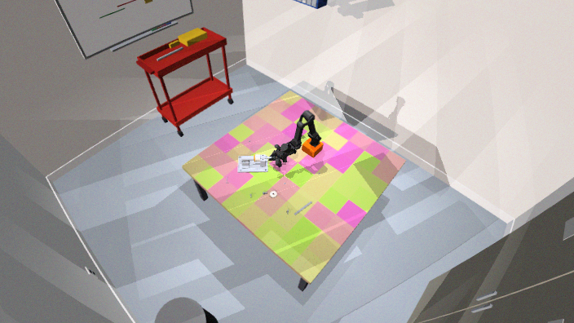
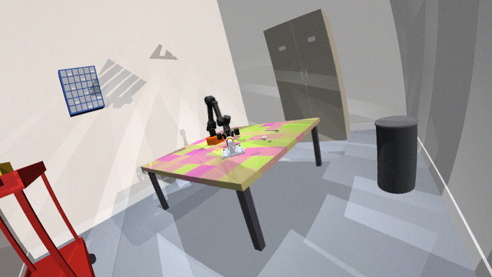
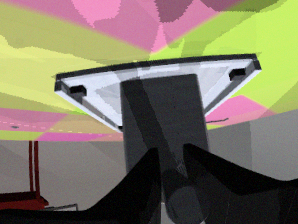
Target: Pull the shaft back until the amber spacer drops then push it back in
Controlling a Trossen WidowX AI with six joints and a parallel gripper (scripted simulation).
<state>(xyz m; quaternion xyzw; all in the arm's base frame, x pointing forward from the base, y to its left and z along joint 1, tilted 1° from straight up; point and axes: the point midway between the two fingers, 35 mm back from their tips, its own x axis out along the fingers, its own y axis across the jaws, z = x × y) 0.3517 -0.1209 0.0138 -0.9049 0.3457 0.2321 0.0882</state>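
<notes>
Now: gripper tip 3 cm to the left of the thin shaft, 3 cm short of it and 2 cm below it. Round my gripper tip: white disc 23 cm to the left, 16 cm ahead, 6 cm below.
</notes>
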